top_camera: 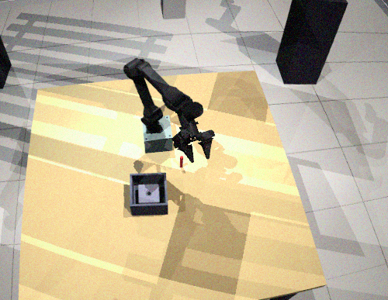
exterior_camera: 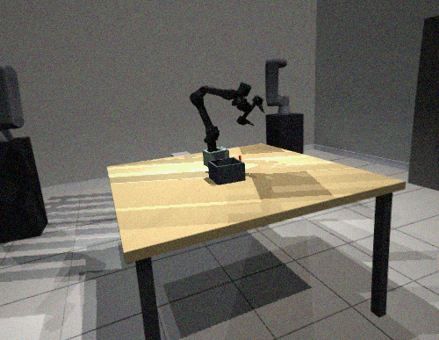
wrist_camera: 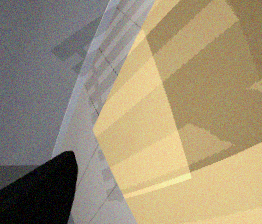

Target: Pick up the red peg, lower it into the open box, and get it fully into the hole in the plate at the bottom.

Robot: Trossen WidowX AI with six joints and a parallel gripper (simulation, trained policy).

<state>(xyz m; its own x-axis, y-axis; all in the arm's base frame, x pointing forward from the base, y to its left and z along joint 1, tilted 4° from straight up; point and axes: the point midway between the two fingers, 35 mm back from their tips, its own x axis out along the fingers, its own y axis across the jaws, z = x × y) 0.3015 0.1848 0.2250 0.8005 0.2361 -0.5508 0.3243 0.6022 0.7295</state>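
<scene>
The red peg lies 17 cm behind my gripper tip, 5 cm to the right of it and 27 cm below it. The rest, counted from my gripper tip: dark box 1 cm behind, 21 cm to the right, 29 cm below; then plate 1 cm behind, 21 cm to the right, 27 cm below.
</scene>
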